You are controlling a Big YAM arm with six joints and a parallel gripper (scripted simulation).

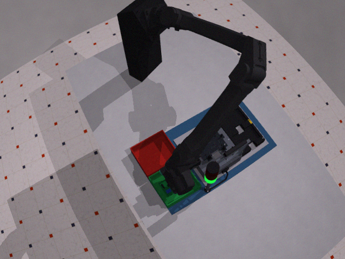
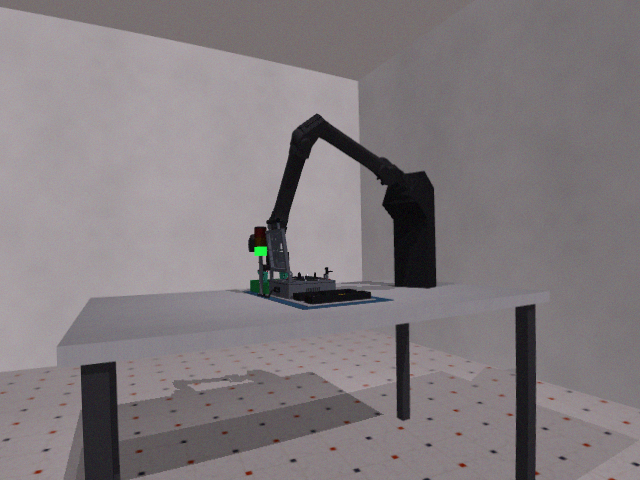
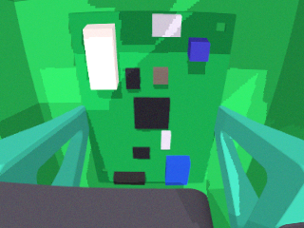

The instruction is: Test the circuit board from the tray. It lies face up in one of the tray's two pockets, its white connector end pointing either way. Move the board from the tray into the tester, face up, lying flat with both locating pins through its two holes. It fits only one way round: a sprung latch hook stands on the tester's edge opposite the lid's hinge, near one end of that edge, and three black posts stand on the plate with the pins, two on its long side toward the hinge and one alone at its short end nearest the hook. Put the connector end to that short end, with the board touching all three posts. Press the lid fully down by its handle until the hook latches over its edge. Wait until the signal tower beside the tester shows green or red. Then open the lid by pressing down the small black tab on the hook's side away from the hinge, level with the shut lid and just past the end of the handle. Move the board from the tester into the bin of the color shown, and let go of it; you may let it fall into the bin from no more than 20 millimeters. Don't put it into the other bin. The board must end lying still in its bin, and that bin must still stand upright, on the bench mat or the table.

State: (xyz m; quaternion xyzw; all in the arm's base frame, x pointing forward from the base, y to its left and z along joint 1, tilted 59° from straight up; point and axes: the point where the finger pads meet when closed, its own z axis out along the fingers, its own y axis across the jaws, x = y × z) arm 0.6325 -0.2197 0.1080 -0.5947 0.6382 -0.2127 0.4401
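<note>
Right now my hand is right at the green circuit board. Round my hand: green bin (10 mm below); red bin (150 mm behind, 20 mm to the right, 10 mm below); tester plate (200 mm to the left, 70 mm behind, 50 mm above).
</note>
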